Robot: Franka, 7 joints.
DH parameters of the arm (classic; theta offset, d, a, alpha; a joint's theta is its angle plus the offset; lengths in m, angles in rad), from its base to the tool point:
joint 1: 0 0.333 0 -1.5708
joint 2: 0 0 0 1.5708
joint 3: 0 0.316 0.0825 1.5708
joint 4: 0 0 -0.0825 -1.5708
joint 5: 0 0.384 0 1.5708
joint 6: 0 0 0.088 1.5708
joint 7: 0 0.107 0 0
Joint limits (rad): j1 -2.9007..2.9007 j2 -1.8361..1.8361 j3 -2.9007..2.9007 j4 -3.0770..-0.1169 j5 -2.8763..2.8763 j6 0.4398..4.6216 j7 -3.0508..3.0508
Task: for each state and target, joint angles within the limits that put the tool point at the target. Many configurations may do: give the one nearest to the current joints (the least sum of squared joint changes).
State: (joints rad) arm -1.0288 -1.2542 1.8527 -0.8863 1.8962 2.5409 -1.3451
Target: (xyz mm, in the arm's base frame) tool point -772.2 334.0 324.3
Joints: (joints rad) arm -0.0049 -1.3034 2.1546 -0.7811 1.9001 2.4872 -1.3451
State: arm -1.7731 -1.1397 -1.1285 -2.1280 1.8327 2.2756 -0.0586
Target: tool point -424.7 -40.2 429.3
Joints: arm -1.8136 -1.1085 -1.2510 -2.5908 1.8185 2.3413 -0.0586
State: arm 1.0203 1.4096 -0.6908 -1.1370 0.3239 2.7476 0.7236
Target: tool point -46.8 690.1 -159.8
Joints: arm 1.7837 1.7789 -0.2579 -0.7668 0.2578 2.7355 0.7236
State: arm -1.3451 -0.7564 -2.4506 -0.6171 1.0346 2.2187 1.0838
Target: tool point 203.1 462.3 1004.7
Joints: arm -2.1399 -0.5857 -2.5067 -0.1169 1.0382 2.1430 1.0838
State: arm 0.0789 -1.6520 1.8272 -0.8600 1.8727 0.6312 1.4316
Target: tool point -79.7 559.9 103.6
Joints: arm -0.6256 -1.7437 1.6364 -1.5066 1.6156 0.5639 1.4316
